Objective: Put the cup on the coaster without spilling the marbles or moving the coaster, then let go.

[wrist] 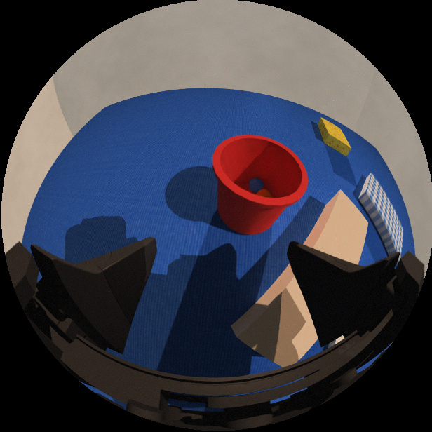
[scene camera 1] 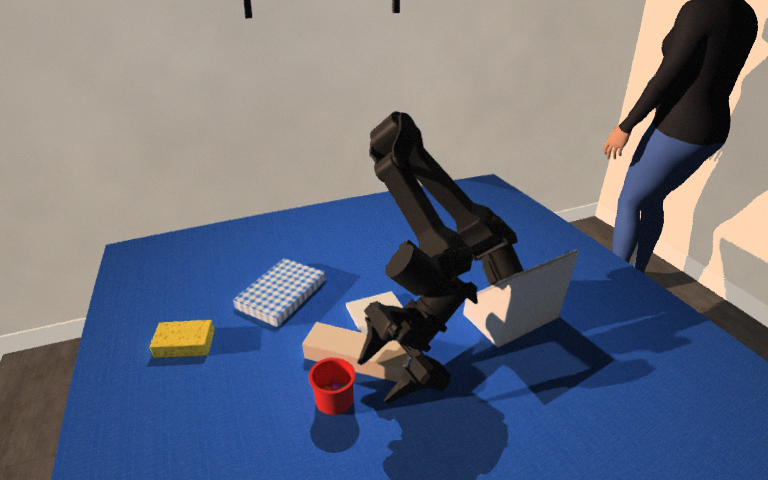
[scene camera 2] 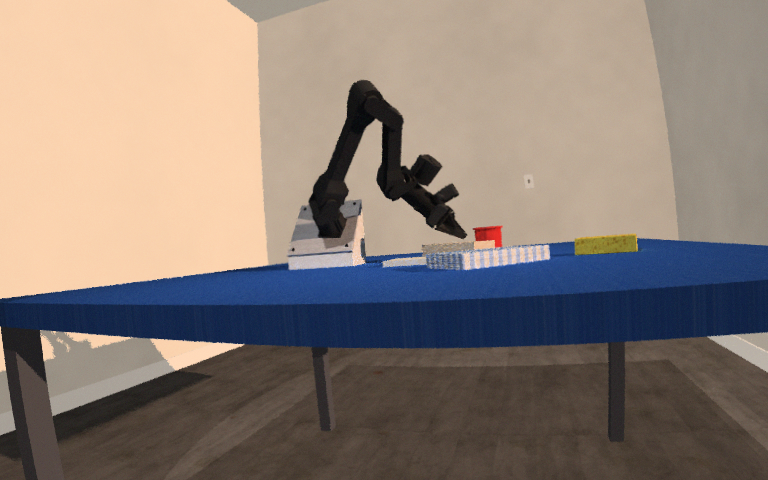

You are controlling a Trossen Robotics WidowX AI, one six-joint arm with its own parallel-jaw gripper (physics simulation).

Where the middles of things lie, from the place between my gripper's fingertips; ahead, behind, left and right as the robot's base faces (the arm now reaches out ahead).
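Counted from my hand: red cup [scene camera 1: 326, 372], 20 mm to the right of it, 60 mm ahead of it, 10 mm below it; tan block [scene camera 1: 324, 341], 10 mm behind it, 100 mm to the right of it, 30 mm below it; blue-and-white checkered block [scene camera 1: 272, 298], 70 mm ahead of it, 340 mm to the right of it, 40 mm below it; coaster [scene camera 1: 356, 308], 100 mm behind it, 190 mm to the right of it, 40 mm below it.
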